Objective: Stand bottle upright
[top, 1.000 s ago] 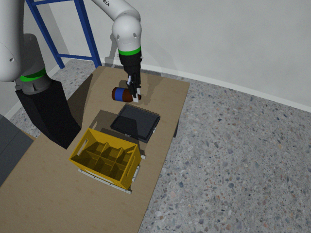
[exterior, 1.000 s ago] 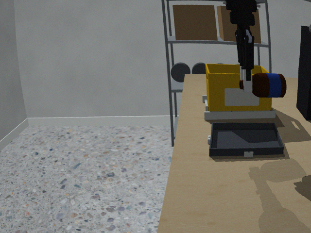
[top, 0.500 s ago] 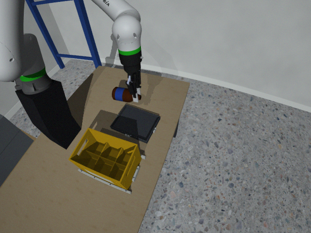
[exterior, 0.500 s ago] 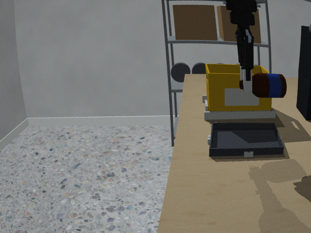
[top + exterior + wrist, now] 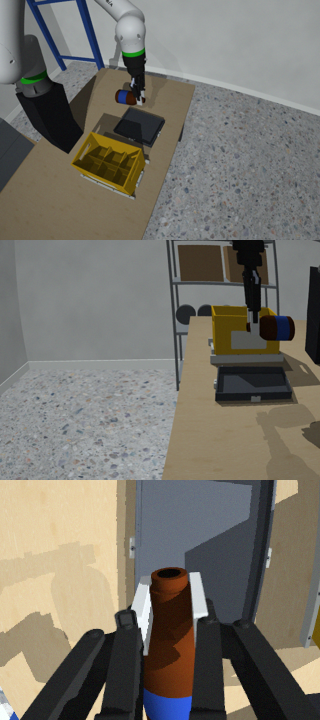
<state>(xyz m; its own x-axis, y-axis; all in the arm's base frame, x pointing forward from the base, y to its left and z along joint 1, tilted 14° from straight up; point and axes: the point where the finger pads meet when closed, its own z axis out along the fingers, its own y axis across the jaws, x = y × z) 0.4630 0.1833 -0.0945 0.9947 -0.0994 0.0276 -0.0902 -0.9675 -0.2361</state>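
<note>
The brown bottle is 60 mm behind my hand and 20 mm below it. From my hand the other things lie so: dark grey tray 20 mm behind, 40 mm to the right, 210 mm below; then yellow crate 80 mm behind, 330 mm to the right, 140 mm below.
</note>
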